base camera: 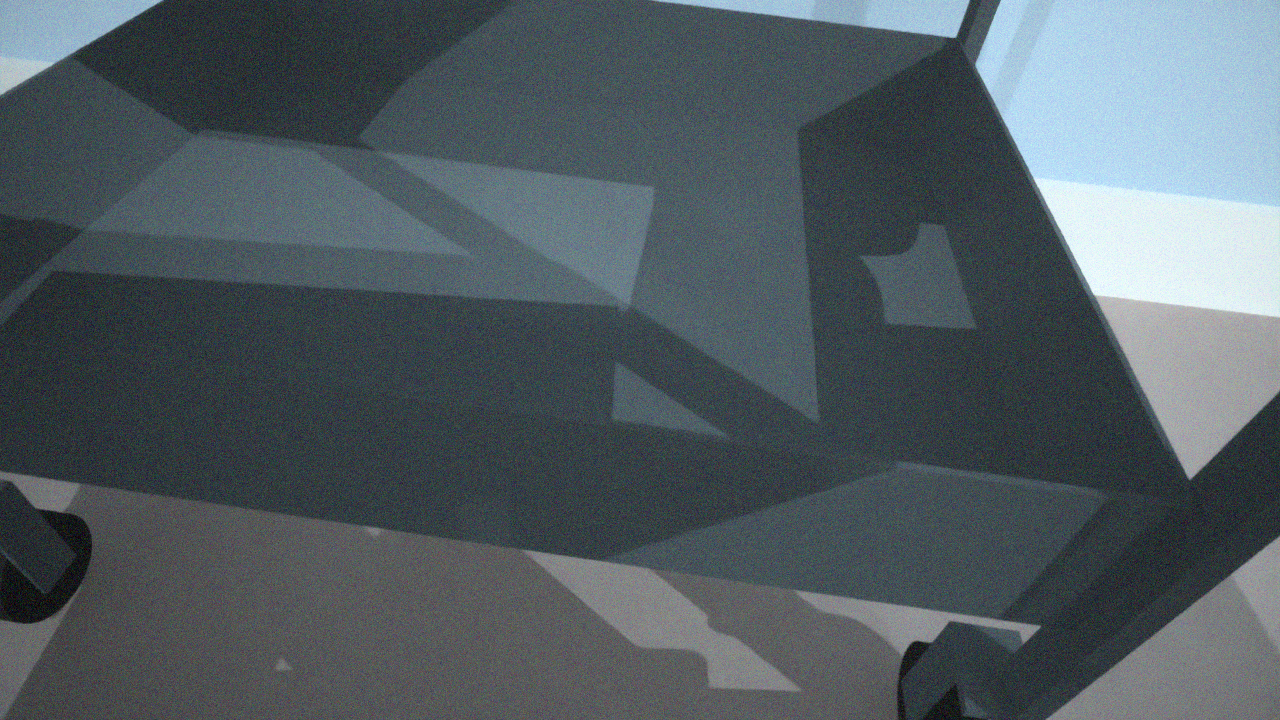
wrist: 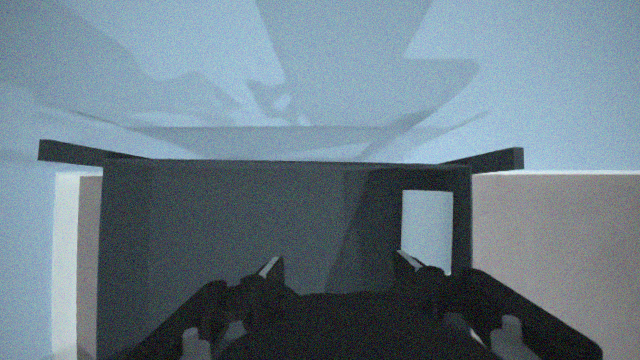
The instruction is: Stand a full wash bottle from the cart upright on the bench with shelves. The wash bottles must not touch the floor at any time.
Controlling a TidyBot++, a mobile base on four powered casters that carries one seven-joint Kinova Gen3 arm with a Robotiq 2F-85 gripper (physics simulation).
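Frame: origin at the arm's base, x ahead, y left, z up, level; millimetres.
Seen in the pictures: gripper, fingertip midpoint: [wrist: 338,266].
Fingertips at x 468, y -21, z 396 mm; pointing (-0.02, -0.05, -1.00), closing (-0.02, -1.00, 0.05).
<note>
Pixels of each thing's middle, then the offset from my fingertips to it. "spot": a spot on its surface instead. Level surfaces: height alone.
- pale wash bottle at the middle of its body: [wrist: 416,256] dy -110, dx -38, dz -102 mm
- cart's lower shelf at its surface level: dz -592 mm
- cart leg at a spot on its surface: [base camera: 1154,555] spot: dy -131, dx -255, dz -615 mm
- caster at a spot on its surface: [base camera: 44,564] spot: dy +276, dx -197, dz -759 mm
In the wrist view a pale wash bottle [wrist: 427,225] lies on its side in the dark cart [wrist: 225,215], near the cart's right wall. Its lower part is hidden behind my right finger and the gripper body. My gripper [wrist: 338,266] is open, with nothing between its fingers. It shows over the cart, with the bottle to the right of the gap between the fingertips. In the base camera view the cart's lower shelf [base camera: 268,376] fills much of the picture; no wash bottle shows there. The bench with shelves does not show in either view.
The cart's dark corner posts [wrist: 505,158] stick out at its far left and right corners. A pale blue wall [wrist: 560,100] stands behind the cart. In the base camera view a cart leg [base camera: 1154,555] crosses the right side, and a caster [base camera: 44,564] stands at the lower left.
</note>
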